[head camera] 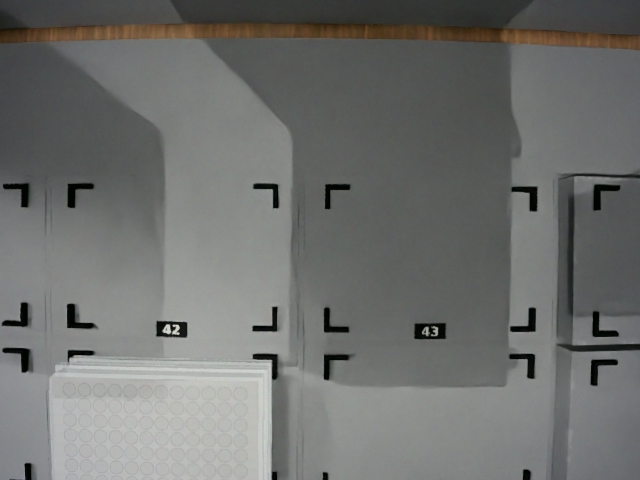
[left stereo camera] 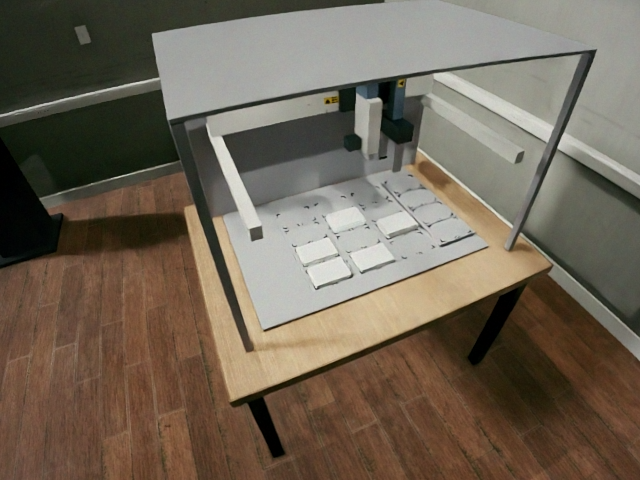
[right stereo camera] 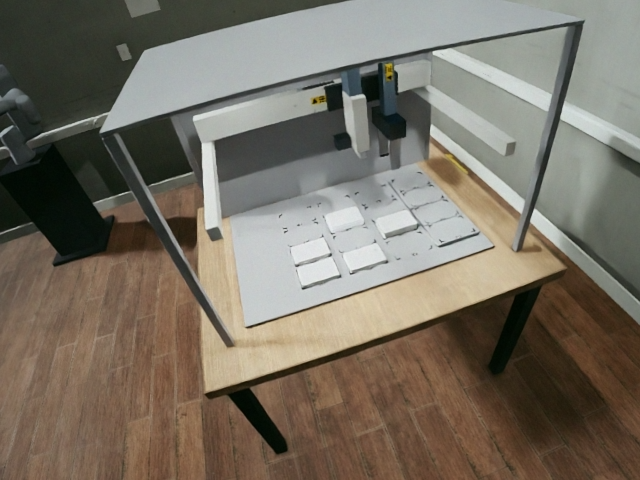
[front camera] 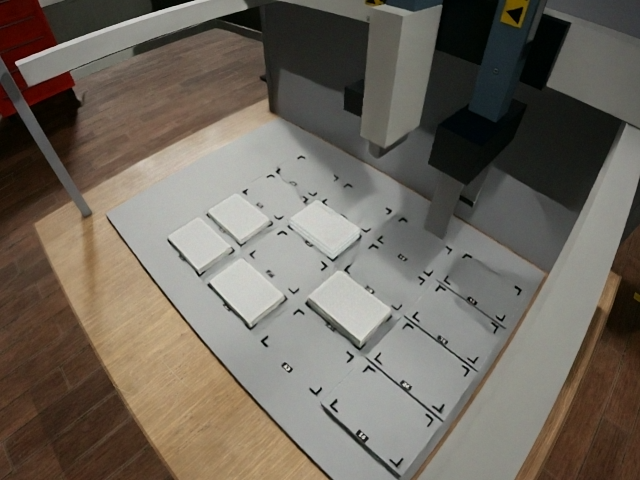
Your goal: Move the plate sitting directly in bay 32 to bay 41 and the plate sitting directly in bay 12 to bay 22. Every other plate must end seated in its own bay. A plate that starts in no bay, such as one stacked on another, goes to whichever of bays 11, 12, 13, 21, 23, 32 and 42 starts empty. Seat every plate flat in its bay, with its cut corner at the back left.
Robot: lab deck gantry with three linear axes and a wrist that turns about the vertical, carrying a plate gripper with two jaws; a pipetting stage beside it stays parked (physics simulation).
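Seen in the pictures: gripper, between the fingertips: (left stereo camera: 389, 164) (right stereo camera: 389, 162) (front camera: 450, 215); robot's base, origin of its link: (left stereo camera: 316, 289) (right stereo camera: 303, 288) (front camera: 168, 240).
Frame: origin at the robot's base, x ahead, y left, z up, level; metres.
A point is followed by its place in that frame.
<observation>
A plate stack, seemingly two high, (front camera: 324, 228) @(x 0.238, y 0.247, z 0.027 m) (head camera: 160, 434) @(x 0.232, y 0.264, z 0.027 m) (left stereo camera: 345, 220) @(x 0.218, y 0.238, z 0.028 m) (right stereo camera: 343, 219) @(x 0.221, y 0.242, z 0.027 m) sits in bay 32. The bay 12 plate (front camera: 247, 291) @(x 0.236, y 0.042, z 0.014 m) (left stereo camera: 371, 257) @(x 0.221, y 0.039, z 0.014 m) (right stereo camera: 364, 257) @(x 0.227, y 0.039, z 0.014 m) lies flat. More plates lie in bay 11 (front camera: 200, 243) @(x 0.073, y 0.043, z 0.014 m) (left stereo camera: 329, 272) @(x 0.062, y 0.036, z 0.015 m), bay 21 (front camera: 239, 218) @(x 0.076, y 0.146, z 0.014 m) (left stereo camera: 316, 251) @(x 0.060, y 0.144, z 0.014 m) and bay 23 (front camera: 348, 307) @(x 0.397, y 0.142, z 0.027 m) (left stereo camera: 397, 224) @(x 0.384, y 0.137, z 0.027 m). Bay 41 (front camera: 293, 183) @(x 0.064, y 0.318, z 0.000 m), bay 22 (front camera: 268, 273) @(x 0.225, y 0.102, z 0.000 m), bay 13 (front camera: 286, 367) @(x 0.391, y -0.004, z 0.000 m) and bay 42 (head camera: 171, 329) @(x 0.228, y 0.318, z 0.000 m) hold no plate. My gripper (front camera: 451, 218) @(x 0.450, y 0.330, z 0.158 m) (left stereo camera: 389, 163) @(x 0.450, y 0.330, z 0.158 m) (right stereo camera: 389, 161) @(x 0.450, y 0.330, z 0.158 m) is open and empty, raised at the back right, right of and behind the stack. Cut corners are too small to judge clearly.
The parked pipetting stage (front camera: 393, 77) (left stereo camera: 368, 128) (right stereo camera: 356, 124) hangs left of the gripper. Raised bays with black corner marks run along the right of the deck (front camera: 155, 206) @(x -0.124, y 0.031, z 0.000 m). A back panel (left stereo camera: 289, 155) @(x 0.107, y 0.519, z 0.186 m) stands behind, and side rails flank the deck.
</observation>
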